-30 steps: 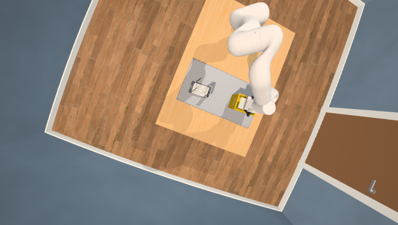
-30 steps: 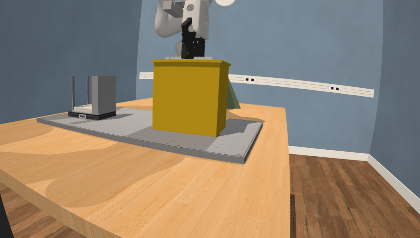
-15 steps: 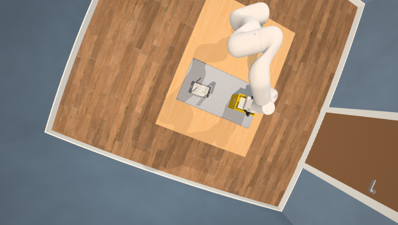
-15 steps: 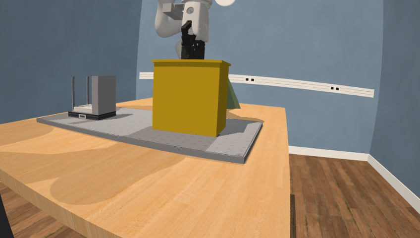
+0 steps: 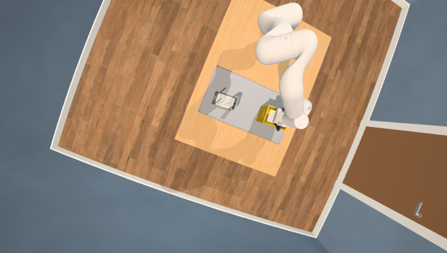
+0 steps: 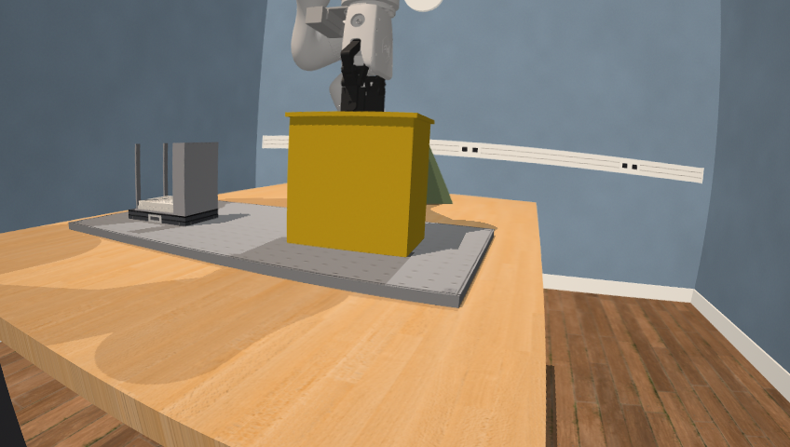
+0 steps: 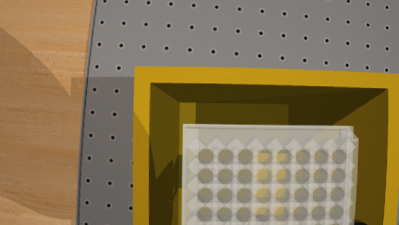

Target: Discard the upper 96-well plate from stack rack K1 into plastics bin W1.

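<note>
The clear 96-well plate lies 10 mm below my hand. From my hand the other things lie so: yellow plastics bin W1: 100 mm below; grey wall: 10 mm behind, 300 mm to the right, 100 mm below.
</note>
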